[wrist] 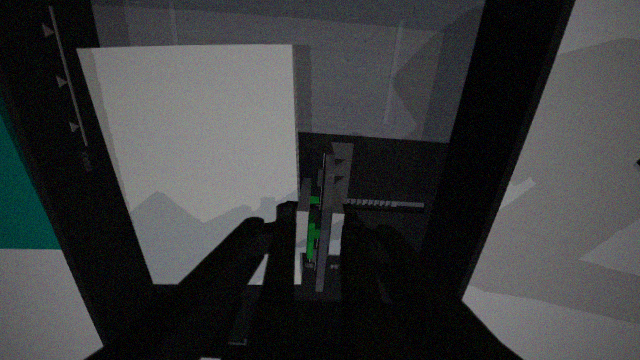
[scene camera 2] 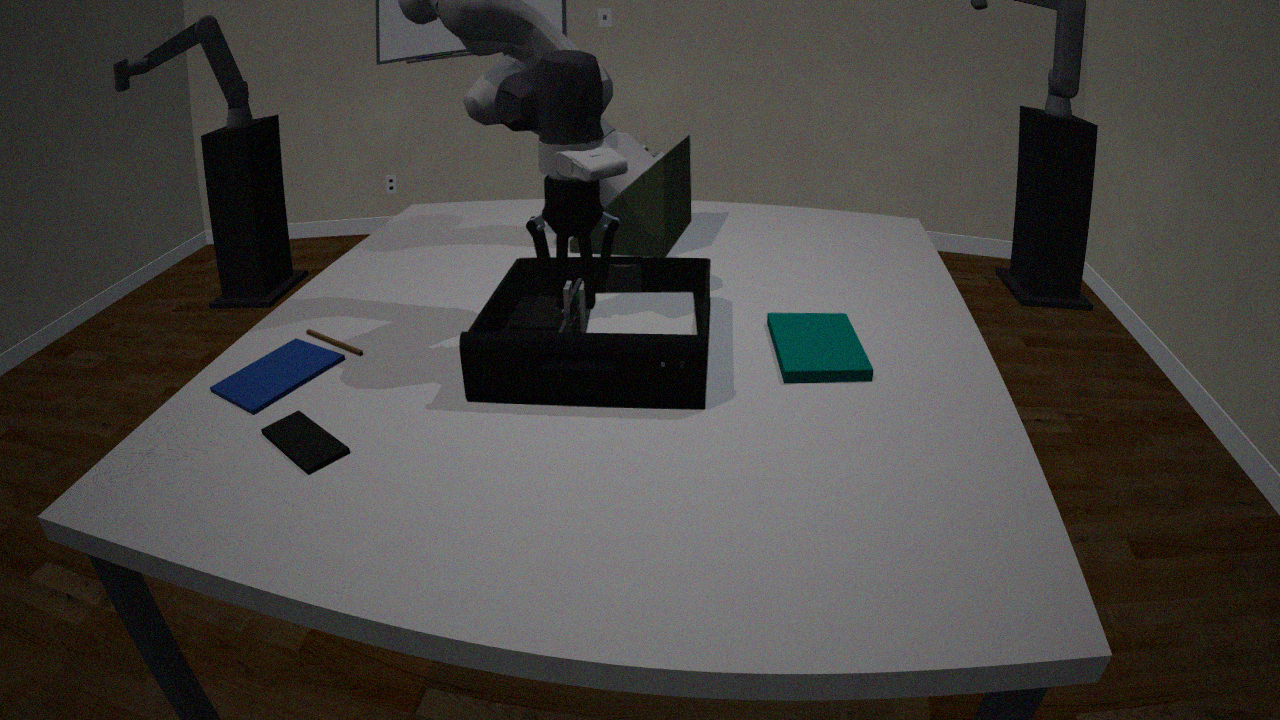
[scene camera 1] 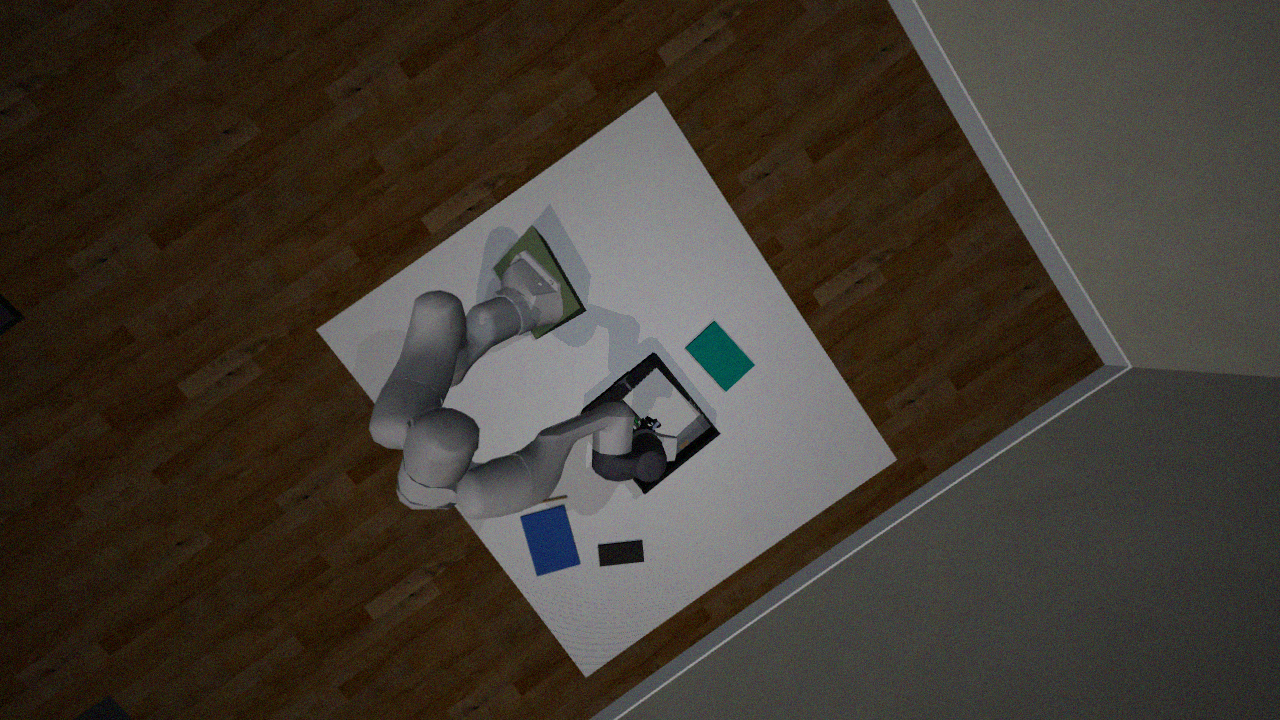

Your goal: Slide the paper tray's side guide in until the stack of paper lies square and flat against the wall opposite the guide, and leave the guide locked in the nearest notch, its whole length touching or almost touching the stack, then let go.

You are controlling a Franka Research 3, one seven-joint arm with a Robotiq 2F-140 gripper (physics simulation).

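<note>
The black paper tray [scene camera 1: 693, 401] [scene camera 2: 586, 380] [wrist: 500, 100] stands on the table. The white paper stack [scene camera 1: 666, 394] [scene camera 2: 640, 313] [wrist: 210, 130] lies in it, its left edge along the left wall in the wrist view. The grey side guide [scene camera 2: 573, 319] [wrist: 326, 200] stands to the right of the stack, with a narrow dark gap at its visible part. My gripper [scene camera 2: 575, 300] [wrist: 318, 193] reaches down into the tray, shut on the guide and its green latch [wrist: 313, 232]. The notched rail [wrist: 385, 204] runs right from the guide. The latch's seating in a notch is hidden.
A teal book [scene camera 1: 719, 356] [scene camera 2: 819, 347] lies beside the tray. A blue book [scene camera 1: 550, 540] [scene camera 2: 277, 374], a dark flat block [scene camera 1: 621, 552] [scene camera 2: 305, 441] and a brown stick [scene camera 2: 333, 342] lie on its other side. A tilted green panel [scene camera 1: 572, 291] [scene camera 2: 666, 201] stands behind.
</note>
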